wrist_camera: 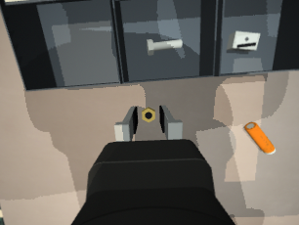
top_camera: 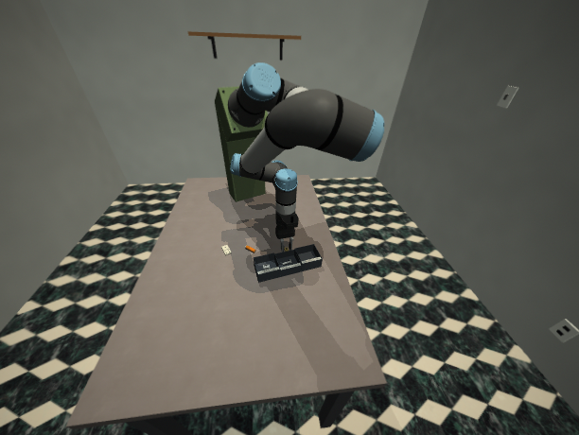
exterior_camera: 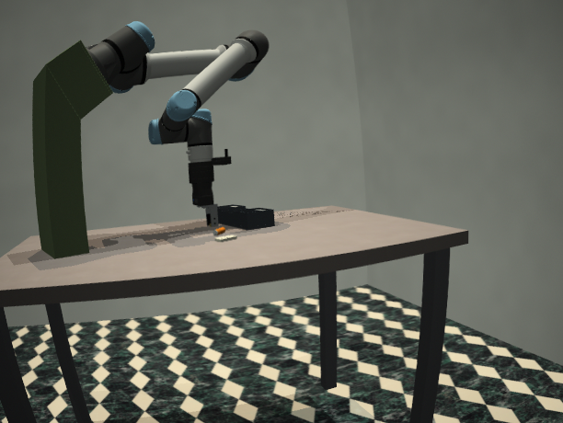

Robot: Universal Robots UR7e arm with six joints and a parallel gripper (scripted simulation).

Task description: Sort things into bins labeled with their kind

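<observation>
My gripper is now 9 cm short of the dark three-compartment bin row and 1 cm to the right of it. From my hand the other things lie so: orange battery (1 cm ahead, 15 cm to the right, 1 cm below); grey bolt (8 cm ahead, 1 cm to the left, 1 cm below); brass nut (2 cm below).
</observation>
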